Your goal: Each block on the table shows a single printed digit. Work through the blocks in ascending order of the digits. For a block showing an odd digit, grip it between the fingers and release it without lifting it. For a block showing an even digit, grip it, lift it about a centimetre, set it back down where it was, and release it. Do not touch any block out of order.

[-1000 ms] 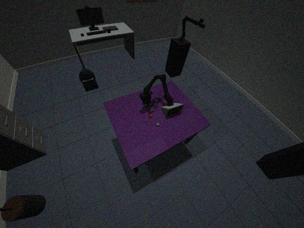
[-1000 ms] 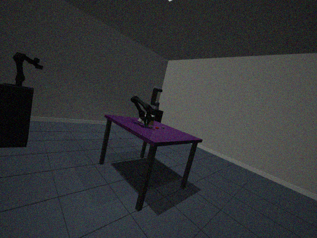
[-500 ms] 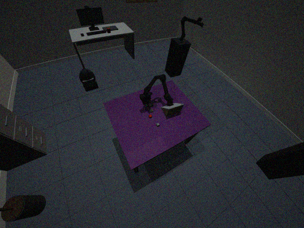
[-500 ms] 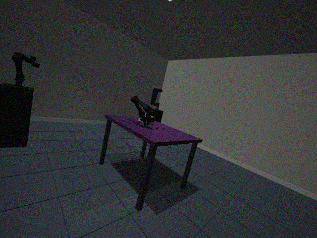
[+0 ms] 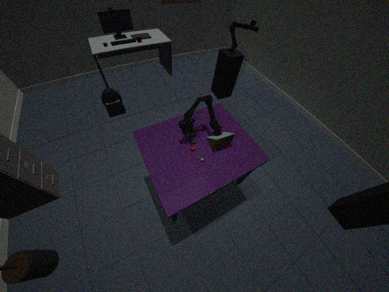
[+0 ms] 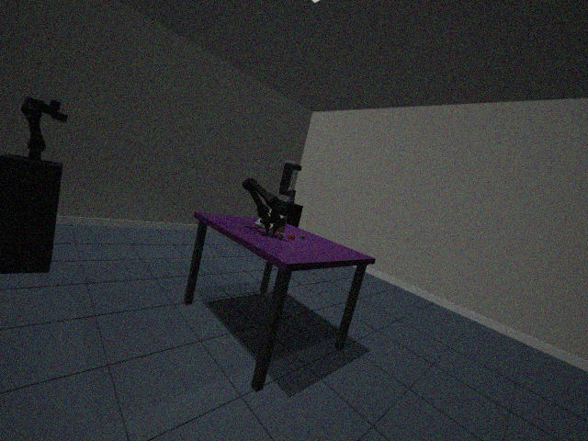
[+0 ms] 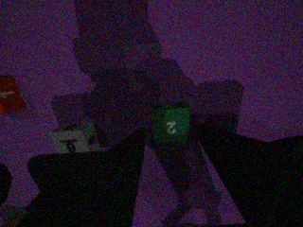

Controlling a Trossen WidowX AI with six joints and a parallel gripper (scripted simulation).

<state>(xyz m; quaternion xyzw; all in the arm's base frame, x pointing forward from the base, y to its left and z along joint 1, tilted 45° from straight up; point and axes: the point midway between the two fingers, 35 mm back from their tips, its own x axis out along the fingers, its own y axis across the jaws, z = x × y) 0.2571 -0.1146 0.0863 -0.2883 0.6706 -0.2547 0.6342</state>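
Right now my gripper tip is 10 mm short of the green block. Round my gripper tip: red block: 170 mm to the left, 40 mm ahead; white block: 100 mm to the left, 10 mm behind; grey block: 310 mm to the left, 10 mm ahead.
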